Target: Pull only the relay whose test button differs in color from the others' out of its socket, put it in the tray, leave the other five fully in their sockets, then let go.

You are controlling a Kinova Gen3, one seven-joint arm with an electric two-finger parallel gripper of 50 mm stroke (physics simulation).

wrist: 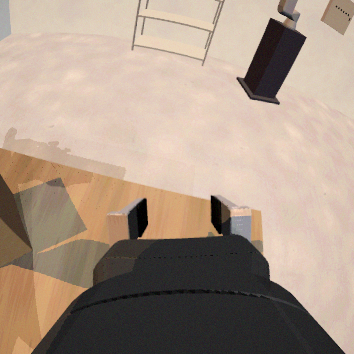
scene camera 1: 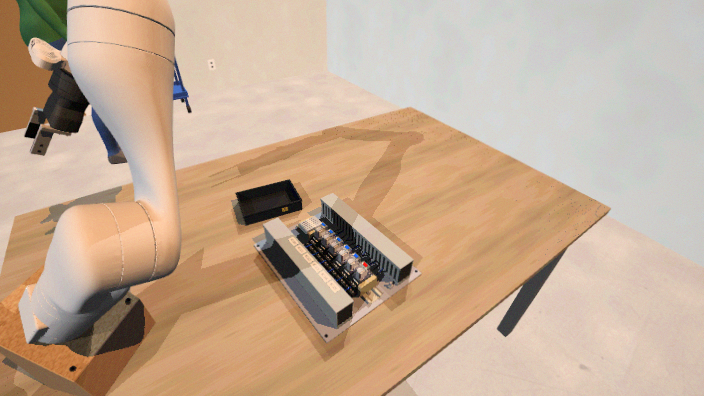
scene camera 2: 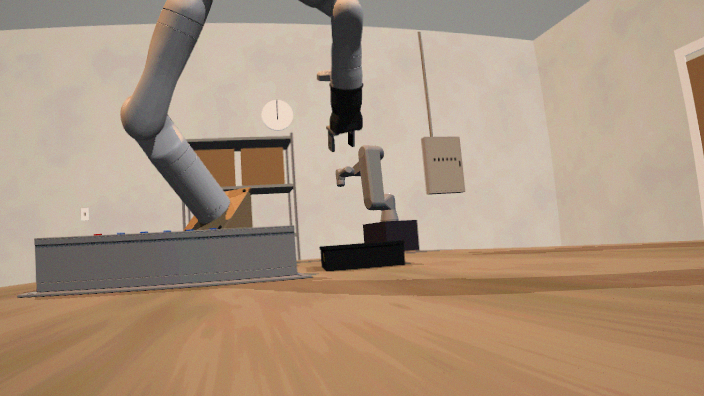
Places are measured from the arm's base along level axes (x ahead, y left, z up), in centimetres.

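Pixels of known places: gripper, fingertip midpoint: [wrist: 178, 210] [scene camera 1: 34, 145] [scene camera 2: 341, 147]; arm's base, origin of the base link: [scene camera 1: 61, 312] [scene camera 2: 214, 210].
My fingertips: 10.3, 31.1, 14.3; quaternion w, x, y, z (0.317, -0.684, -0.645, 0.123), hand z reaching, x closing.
Note:
For each thing: its top centre in the pictures, then the offset to it from my fingertips, as dx, dy, dz. "spot": a spot on its surface instead.
- relay with the red test button, middle of its top: [scene camera 2: 99, 234] [scene camera 1: 362, 266] +32.6, -58.5, -21.4
- such relay, middle of its top: [scene camera 1: 344, 248] +34.0, -52.5, -21.4
- black tray, middle of its top: [scene camera 2: 357, 243] [scene camera 1: 268, 196] +38.1, -21.3, -24.8
- far grey duct, middle of its top: [scene camera 2: 168, 232] [scene camera 1: 362, 225] +43.0, -50.7, -22.0
- base plate, surface spot: [scene camera 1: 326, 336] spot: +18.9, -60.5, -28.0
The relay with the red test button [scene camera 1: 365, 265] [scene camera 2: 98, 234] sits at the near right end of the relay row in scene camera 1. The other five relays, with blue buttons, stand in line with it; one such relay [scene camera 1: 343, 252] is mid-row. All six appear seated in their sockets between two grey slotted ducts. The black tray [scene camera 1: 244, 213] [scene camera 2: 362, 256] stands beyond the far left end of the row and looks empty. My gripper [scene camera 1: 40, 135] [scene camera 2: 341, 141] [wrist: 178, 210] is open and empty, high up and well to the left of the relays and the tray in scene camera 1.
The near grey duct [scene camera 1: 310, 272] and far grey duct [scene camera 1: 367, 235] [scene camera 2: 165, 260] rise on both sides of the relays on a base plate [scene camera 1: 326, 336]. The arm's base block [scene camera 1: 75, 367] stands at the table's left. A dark pedestal [wrist: 275, 60] and a shelf rack [wrist: 171, 52] stand beyond the table.

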